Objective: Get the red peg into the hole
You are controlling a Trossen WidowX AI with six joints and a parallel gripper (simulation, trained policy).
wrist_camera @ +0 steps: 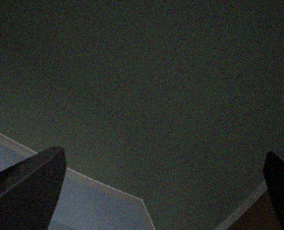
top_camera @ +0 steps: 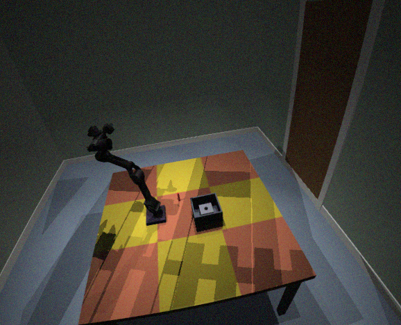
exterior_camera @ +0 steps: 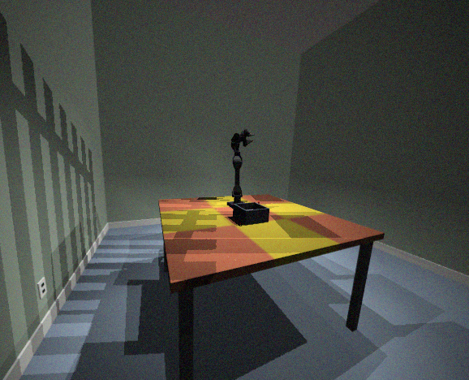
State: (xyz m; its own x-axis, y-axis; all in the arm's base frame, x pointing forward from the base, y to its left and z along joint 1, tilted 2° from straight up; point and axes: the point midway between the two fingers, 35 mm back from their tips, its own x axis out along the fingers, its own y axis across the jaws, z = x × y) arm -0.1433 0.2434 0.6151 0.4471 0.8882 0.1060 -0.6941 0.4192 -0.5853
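Right now the red peg is 330 mm ahead of my gripper tip, 170 mm to the right of it and 610 mm below it. Also, from my gripper tip: plate 480 mm ahead, 380 mm to the right, 600 mm below; then grey box 480 mm ahead, 380 mm to the right, 620 mm below.
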